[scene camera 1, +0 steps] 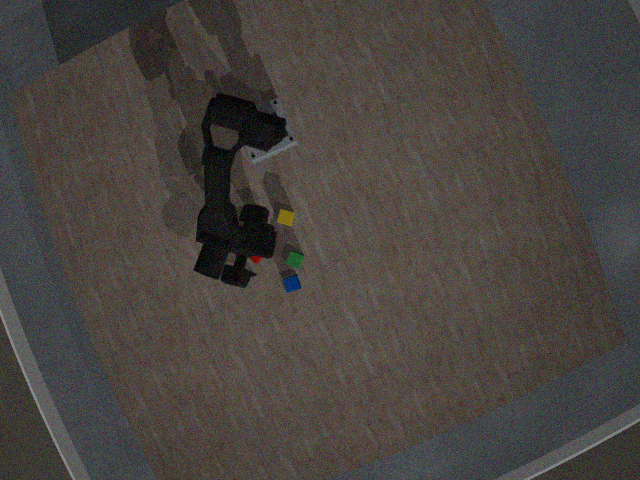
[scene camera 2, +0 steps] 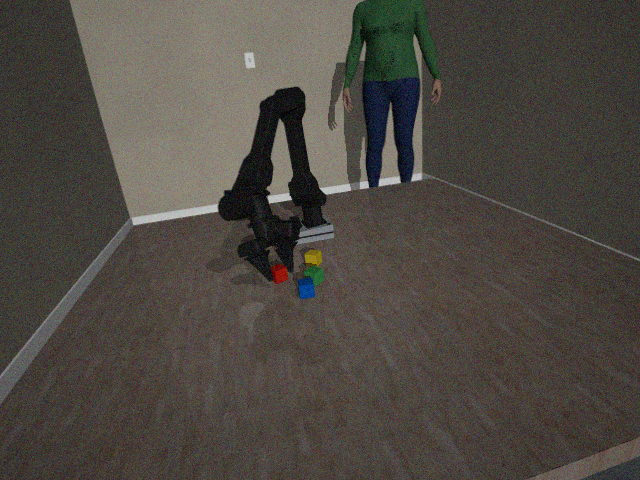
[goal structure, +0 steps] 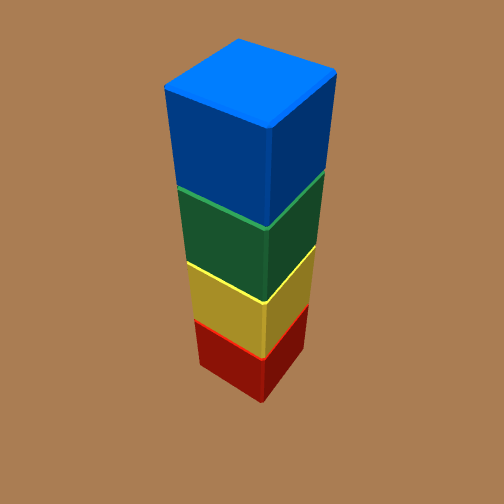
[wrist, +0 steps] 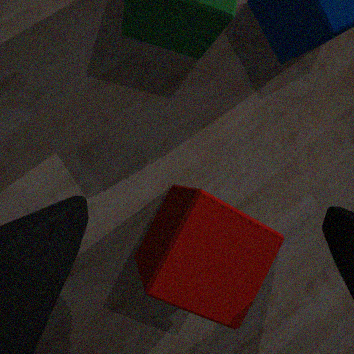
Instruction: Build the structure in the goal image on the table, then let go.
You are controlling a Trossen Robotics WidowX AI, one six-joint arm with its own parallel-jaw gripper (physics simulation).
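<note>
A red cube [scene camera 1: 255,259] [scene camera 2: 279,273] [wrist: 215,260] lies between my open fingers, with a gap to each fingertip in the wrist view; the arm partly hides it in scene camera 1. My gripper [scene camera 2: 280,274] [wrist: 208,213] is open, pointing down low over the table, and holds nothing. A green cube [scene camera 1: 295,259] [scene camera 2: 314,275] [wrist: 175,25] and a blue cube [scene camera 1: 292,283] [scene camera 2: 306,288] [wrist: 295,25] lie close together, apart from the red one. A yellow cube [scene camera 1: 285,217] [scene camera 2: 313,257] lies nearer the arm's base; it does not show in the wrist view.
The black arm [scene camera 1: 217,178] [scene camera 2: 297,149] rises from a pale base plate [scene camera 1: 275,152] [scene camera 2: 320,235] beside the yellow cube. A person [scene camera 2: 390,46] in a green top stands by the back wall. Dark arm shadows fall across the wood-grain surface [scene camera 1: 387,310] [scene camera 2: 387,361].
</note>
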